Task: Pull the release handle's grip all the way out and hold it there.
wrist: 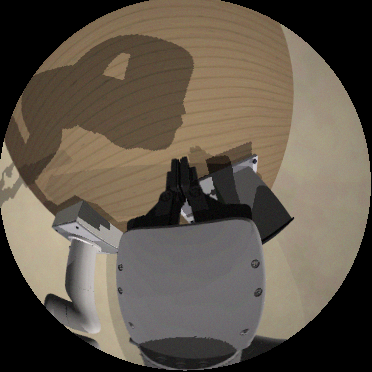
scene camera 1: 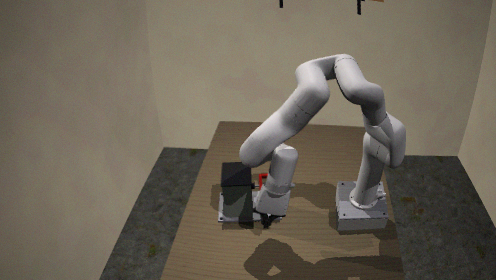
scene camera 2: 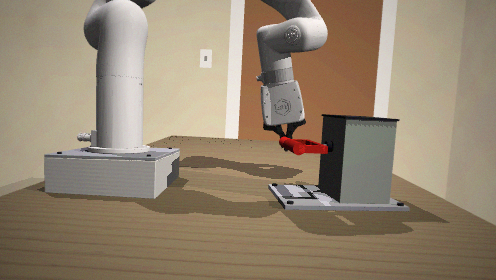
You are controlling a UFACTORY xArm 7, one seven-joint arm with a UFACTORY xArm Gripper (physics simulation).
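Note:
The red release handle (scene camera 1: 260,181) (scene camera 2: 298,145) sticks out from the side of a dark grey box (scene camera 1: 236,174) (scene camera 2: 369,162) (wrist: 272,200). Its grip is the thick red bar at the outer end, and a black fitting joins the handle to the box. My gripper (scene camera 1: 266,224) (scene camera 2: 286,136) (wrist: 181,166) points down with its black fingers together and holds nothing. In the scene camera 2 view it is behind the grip, which hides the fingertips. In the scene camera 1 view it is in front of the handle. The red handle does not show in the wrist view.
The box stands on a light grey base plate (scene camera 1: 228,219) (scene camera 2: 345,206) with black bolts at its corners. The arm's own base (scene camera 1: 362,223) (scene camera 2: 100,175) stands across the wooden table (scene camera 1: 300,245) (scene camera 2: 210,250) from the box. The arm reaches over between them.

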